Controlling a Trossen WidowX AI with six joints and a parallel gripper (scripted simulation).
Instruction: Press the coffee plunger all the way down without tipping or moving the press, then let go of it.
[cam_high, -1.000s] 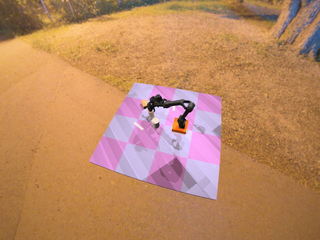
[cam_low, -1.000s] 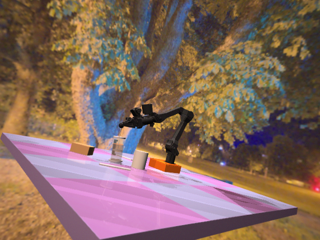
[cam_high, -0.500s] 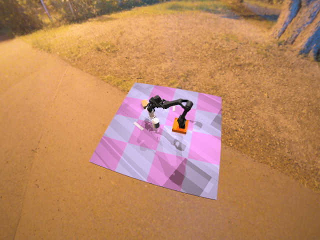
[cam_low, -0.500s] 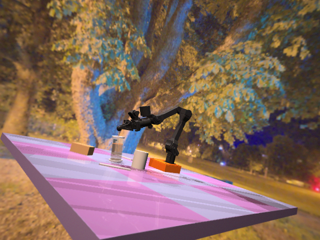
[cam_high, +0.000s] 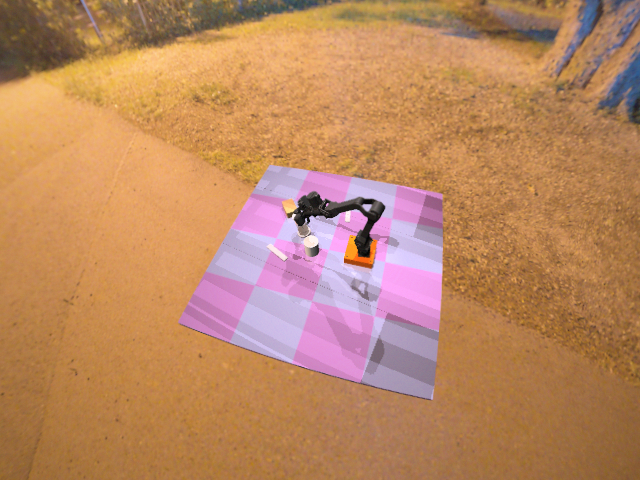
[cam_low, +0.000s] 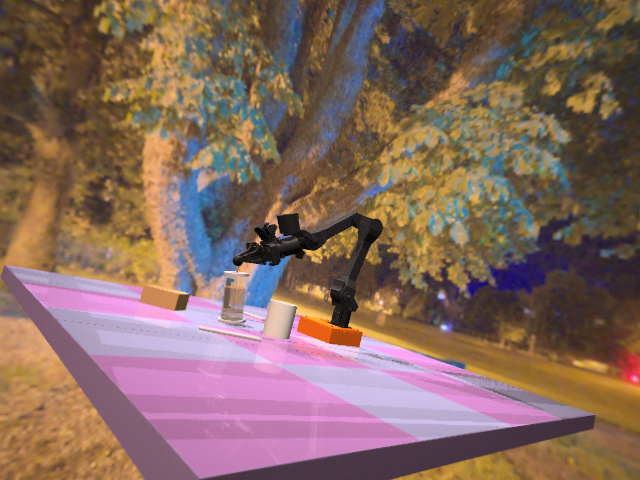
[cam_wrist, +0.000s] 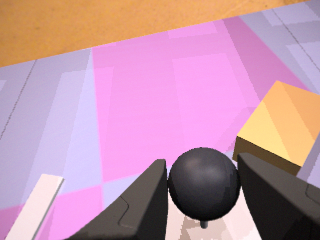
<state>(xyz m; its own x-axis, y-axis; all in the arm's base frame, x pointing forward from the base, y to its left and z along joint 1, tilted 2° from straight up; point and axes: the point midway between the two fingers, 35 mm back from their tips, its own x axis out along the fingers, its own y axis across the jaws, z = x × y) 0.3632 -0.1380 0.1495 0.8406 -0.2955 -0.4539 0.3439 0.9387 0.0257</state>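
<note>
My gripper tip is now 3 cm past the glass coffee press, 1 cm to the left of it and 9 cm above it. From my gripper tip the other things lie so: tan block 9 cm ahead, 16 cm to the right, 16 cm below.
</note>
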